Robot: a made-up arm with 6 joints. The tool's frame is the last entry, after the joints. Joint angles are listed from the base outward. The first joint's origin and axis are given. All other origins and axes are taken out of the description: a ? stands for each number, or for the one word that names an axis. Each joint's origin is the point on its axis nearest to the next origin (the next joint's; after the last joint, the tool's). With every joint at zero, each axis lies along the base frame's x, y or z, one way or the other. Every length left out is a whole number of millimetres.
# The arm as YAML. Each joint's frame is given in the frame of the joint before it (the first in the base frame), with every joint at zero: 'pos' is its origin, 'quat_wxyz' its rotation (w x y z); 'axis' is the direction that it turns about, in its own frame. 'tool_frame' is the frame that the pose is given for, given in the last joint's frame.
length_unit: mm
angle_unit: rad
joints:
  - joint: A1
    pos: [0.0, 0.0, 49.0]
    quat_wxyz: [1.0, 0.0, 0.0, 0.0]
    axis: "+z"
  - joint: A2
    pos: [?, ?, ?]
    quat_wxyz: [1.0, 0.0, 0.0, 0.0]
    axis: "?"
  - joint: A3
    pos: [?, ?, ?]
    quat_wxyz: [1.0, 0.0, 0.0, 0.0]
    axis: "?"
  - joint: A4
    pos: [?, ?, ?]
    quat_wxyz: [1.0, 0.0, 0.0, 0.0]
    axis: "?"
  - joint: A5
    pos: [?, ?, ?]
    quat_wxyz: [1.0, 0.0, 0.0, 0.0]
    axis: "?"
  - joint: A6
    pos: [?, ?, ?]
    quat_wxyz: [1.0, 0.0, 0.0, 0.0]
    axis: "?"
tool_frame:
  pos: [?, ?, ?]
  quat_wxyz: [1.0, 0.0, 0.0, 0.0]
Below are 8 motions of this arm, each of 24 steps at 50 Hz.
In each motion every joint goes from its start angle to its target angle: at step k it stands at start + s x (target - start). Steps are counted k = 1, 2, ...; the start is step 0. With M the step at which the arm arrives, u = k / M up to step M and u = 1 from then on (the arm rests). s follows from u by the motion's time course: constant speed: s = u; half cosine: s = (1 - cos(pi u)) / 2; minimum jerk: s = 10 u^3 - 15 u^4 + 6 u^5.
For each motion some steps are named. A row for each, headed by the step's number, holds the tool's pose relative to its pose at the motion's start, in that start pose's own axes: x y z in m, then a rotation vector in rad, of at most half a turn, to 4 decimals.
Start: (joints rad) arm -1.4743 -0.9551 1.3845 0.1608 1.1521 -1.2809
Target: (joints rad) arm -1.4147 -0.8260 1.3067 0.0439 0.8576 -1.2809
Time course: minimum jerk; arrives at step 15
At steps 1, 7, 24:
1: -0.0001 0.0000 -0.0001 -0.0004 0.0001 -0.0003
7: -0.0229 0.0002 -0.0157 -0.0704 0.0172 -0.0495
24: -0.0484 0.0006 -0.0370 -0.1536 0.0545 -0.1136

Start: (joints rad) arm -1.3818 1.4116 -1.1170 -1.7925 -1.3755 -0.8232
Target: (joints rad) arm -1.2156 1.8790 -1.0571 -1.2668 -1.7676 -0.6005
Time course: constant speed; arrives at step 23
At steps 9, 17, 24:
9: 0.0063 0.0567 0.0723 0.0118 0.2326 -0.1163
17: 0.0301 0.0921 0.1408 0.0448 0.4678 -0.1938
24: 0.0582 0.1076 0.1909 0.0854 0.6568 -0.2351

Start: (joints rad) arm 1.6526 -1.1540 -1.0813 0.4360 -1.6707 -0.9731
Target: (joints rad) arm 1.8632 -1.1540 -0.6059 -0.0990 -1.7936 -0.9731
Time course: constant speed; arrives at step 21
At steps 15, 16, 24:
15: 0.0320 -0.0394 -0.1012 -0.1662 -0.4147 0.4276
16: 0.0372 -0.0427 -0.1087 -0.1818 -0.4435 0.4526
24: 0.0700 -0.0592 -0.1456 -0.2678 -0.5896 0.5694

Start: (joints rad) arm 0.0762 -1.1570 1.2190 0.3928 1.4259 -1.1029
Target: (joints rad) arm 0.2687 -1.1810 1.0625 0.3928 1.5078 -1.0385
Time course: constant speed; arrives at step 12
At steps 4, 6, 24:
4: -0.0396 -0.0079 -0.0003 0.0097 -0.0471 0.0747
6: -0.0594 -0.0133 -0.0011 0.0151 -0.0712 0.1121
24: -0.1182 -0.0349 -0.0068 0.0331 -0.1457 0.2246

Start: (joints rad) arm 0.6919 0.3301 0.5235 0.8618 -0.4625 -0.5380
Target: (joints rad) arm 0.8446 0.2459 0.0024 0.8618 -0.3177 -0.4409
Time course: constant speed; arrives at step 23
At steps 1, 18, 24:
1: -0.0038 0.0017 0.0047 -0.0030 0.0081 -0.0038
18: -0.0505 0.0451 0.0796 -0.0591 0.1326 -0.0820
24: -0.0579 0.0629 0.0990 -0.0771 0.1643 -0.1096

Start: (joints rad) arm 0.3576 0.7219 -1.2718 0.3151 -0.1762 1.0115
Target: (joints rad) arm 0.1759 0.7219 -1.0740 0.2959 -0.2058 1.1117
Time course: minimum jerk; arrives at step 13
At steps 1, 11, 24:
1: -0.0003 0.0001 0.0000 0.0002 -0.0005 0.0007
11: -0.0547 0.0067 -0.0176 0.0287 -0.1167 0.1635
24: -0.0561 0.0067 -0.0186 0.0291 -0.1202 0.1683

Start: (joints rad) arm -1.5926 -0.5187 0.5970 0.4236 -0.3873 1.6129
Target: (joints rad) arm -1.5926 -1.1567 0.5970 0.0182 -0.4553 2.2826
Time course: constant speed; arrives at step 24
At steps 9, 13, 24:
9: -0.1039 -0.0099 0.1509 0.1602 0.0342 0.2748
13: -0.1394 -0.0300 0.2182 0.2359 0.0342 0.3896
24: -0.2010 -0.1259 0.3848 0.4479 -0.0155 0.6779

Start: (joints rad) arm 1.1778 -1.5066 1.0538 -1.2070 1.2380 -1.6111
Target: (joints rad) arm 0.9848 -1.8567 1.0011 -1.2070 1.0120 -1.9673
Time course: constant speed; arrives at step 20
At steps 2, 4, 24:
2: -0.0061 0.0119 -0.0042 -0.0288 -0.0392 -0.0483
4: -0.0118 0.0233 -0.0079 -0.0569 -0.0790 -0.0972
24: -0.0522 0.1039 -0.0169 -0.2542 -0.4225 -0.5010

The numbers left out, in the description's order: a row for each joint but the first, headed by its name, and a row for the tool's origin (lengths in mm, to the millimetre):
A2: xyz -163.0 266.0 0.0, axis +x
A3: xyz 0.0 -69.0 105.0, axis +z
A4: xyz -307.0 67.0 0.0, axis -x
A5: xyz 0.0 36.0 -188.0, axis -y
A6: xyz -331.0 0.0 108.0, axis +z
tool: xyz 12.0 376.0 0.0

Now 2 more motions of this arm.
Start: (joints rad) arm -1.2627 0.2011 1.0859 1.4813 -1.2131 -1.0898
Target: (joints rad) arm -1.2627 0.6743 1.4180 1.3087 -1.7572 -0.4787
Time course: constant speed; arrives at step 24
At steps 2, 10, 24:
2: -0.0268 0.0133 0.0056 0.0074 0.0430 0.0708
10: -0.1300 0.0461 0.0493 0.0565 0.1977 0.3613
24: -0.2626 0.0248 0.1806 0.2047 0.3958 0.8822

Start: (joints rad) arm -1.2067 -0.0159 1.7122 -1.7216 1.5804 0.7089
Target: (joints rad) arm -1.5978 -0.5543 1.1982 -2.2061 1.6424 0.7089
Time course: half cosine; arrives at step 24
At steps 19, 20, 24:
19: 0.4954 0.0351 -0.9144 -0.7872 -0.6182 -0.4454
20: 0.5217 0.0188 -0.9416 -0.8152 -0.6482 -0.4598
24: 0.5705 -0.0138 -0.9886 -0.8661 -0.7044 -0.4852

